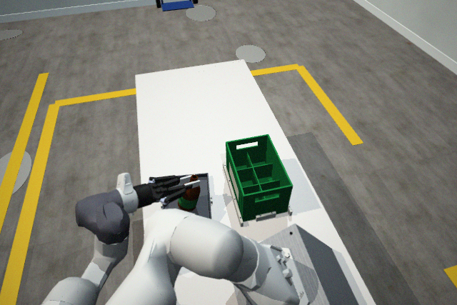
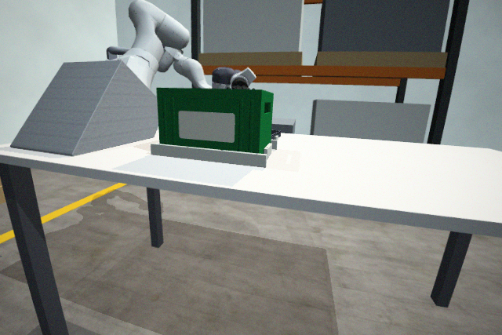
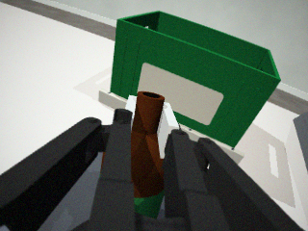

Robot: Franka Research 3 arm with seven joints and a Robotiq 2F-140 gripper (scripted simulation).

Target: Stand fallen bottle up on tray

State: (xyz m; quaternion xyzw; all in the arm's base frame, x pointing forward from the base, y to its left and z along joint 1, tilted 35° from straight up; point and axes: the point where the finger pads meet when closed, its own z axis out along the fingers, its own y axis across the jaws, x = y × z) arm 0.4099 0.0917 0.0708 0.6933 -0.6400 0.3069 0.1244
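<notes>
The brown bottle lies 6 cm below my hand. Round my hand: grey tray 2 cm ahead, 2 cm to the left, 14 cm below; then green crate 3 cm behind, 26 cm to the right, 6 cm below.
</notes>
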